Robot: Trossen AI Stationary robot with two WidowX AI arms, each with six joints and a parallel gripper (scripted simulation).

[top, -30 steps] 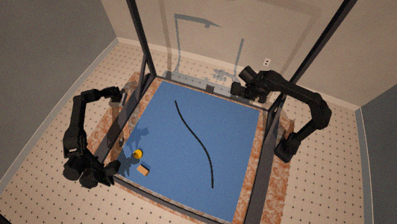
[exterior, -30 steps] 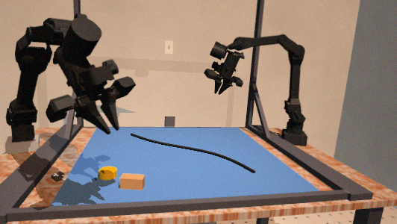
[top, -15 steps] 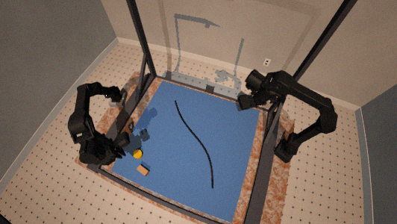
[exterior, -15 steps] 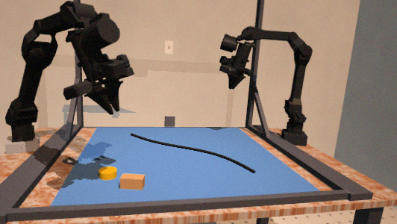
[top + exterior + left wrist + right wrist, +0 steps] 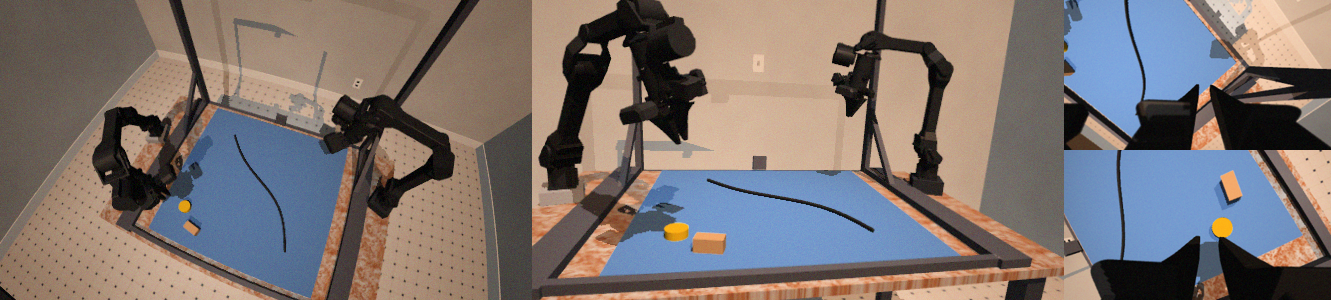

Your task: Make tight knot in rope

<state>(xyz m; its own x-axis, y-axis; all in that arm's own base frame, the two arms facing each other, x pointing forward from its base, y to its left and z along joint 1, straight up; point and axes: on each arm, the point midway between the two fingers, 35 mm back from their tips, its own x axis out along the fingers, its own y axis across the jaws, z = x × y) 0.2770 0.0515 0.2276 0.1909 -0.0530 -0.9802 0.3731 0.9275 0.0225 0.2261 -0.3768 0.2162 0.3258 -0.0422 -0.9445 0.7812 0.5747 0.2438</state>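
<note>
The blue mat lies 280 mm to the right of my left hand, 270 mm below it and 170 mm ahead of it. Round my left hand: yellow disc: 530 mm to the right, 360 mm ahead, 260 mm below; orange block: 460 mm to the right, 430 mm ahead, 250 mm below.
</note>
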